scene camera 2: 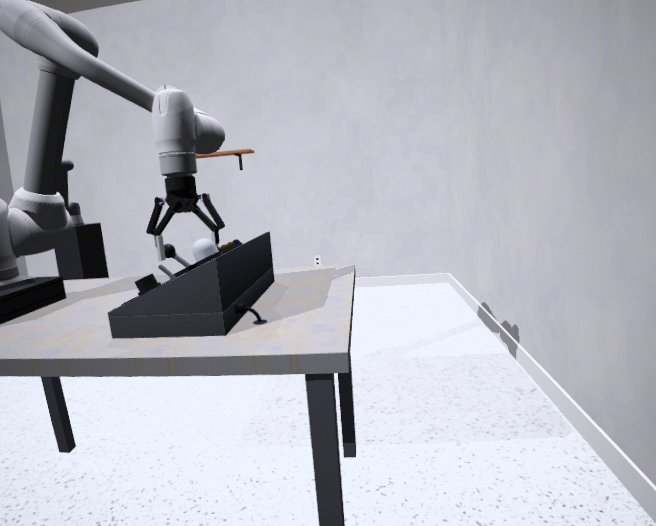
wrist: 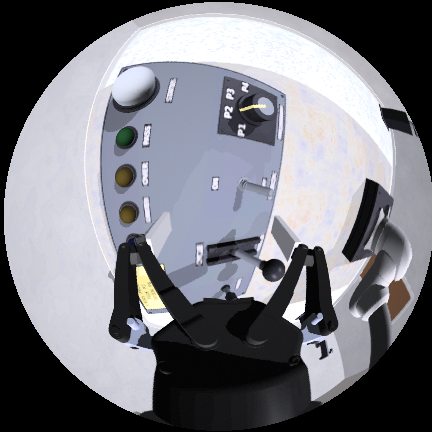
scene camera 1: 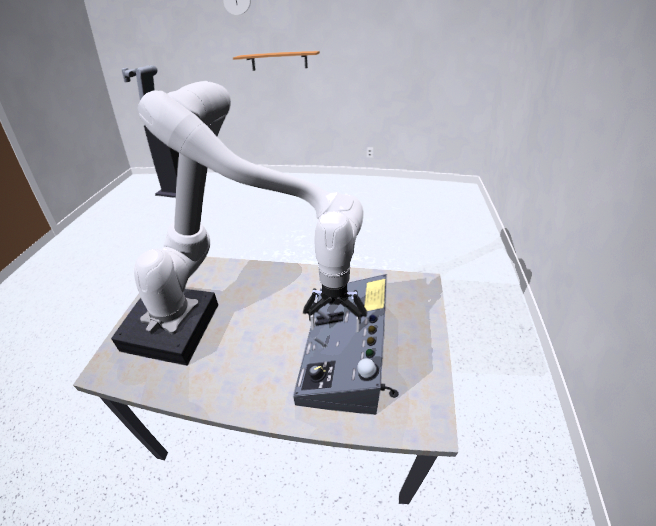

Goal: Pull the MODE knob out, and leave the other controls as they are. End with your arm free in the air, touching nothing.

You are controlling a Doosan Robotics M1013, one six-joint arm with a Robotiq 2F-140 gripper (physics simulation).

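Pixels of known places: gripper, between the fingertips: [scene camera 2: 189,258] [wrist: 221,222] [scene camera 1: 335,328]; arm's base, origin of its link: [wrist: 375,230] [scene camera 1: 170,312].
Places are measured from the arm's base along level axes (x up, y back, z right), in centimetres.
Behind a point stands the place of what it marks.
The grey sloped control panel [scene camera 1: 350,350] @(x 4.7, y -72.7, z -1.8 cm) [scene camera 2: 180,306] @(x -0.9, y -76.5, z 13.2 cm) [wrist: 185,140] @(x 4.5, y -72.5, z 0.3 cm) stands on the table. In the wrist view a small black knob [wrist: 228,293] @(x 3.9, y -58.8, z -26.2 cm) sits at the panel's lower end, just above the gripper body. Its label is unreadable, so I cannot confirm that it is MODE; it does not show clearly in the scene views. A rotary knob [scene camera 1: 317,371] @(x 4.8, y -65.5, z 9.0 cm) [scene camera 2: 146,283] @(x 3.2, y -66.1, z 9.9 cm) [wrist: 260,106] @(x 4.6, y -64.9, z 7.6 cm) marked P1 to P4 sits at the opposite end. My gripper [scene camera 1: 335,316] @(x 5.5, y -65.4, z -8.8 cm) [scene camera 2: 188,250] @(x 5.5, y -65.4, z -8.8 cm) [wrist: 221,222] @(x 5.5, y -65.4, z -8.8 cm) is open and empty, pointing down low over the panel, around the ball lever's area. Contact cannot be told.
A ball-ended lever [scene camera 2: 169,250] @(x 7.2, y -56.5, z -13.2 cm) [wrist: 273,270] @(x 8.2, y -56.0, z -13.4 cm) rises close to one finger. A metal toggle [scene camera 1: 321,340] @(x 3.8, y -62.0, z -3.6 cm) [scene camera 2: 166,270] @(x 3.5, y -62.1, z -3.1 cm) [wrist: 257,187] @(x 3.8, y -61.9, z -3.3 cm) stands between it and the rotary knob. A white dome [scene camera 1: 366,368] @(x 11.5, y -80.2, z 8.2 cm) [scene camera 2: 204,249] @(x 10.1, y -81.0, z 8.7 cm) [wrist: 134,86] @(x 11.0, y -78.0, z 5.3 cm), several coloured lamps and a yellow note [scene camera 1: 375,294] @(x 7.3, y -74.9, z -26.6 cm) [wrist: 150,288] @(x 7.3, y -75.0, z -25.6 cm) line the far side.
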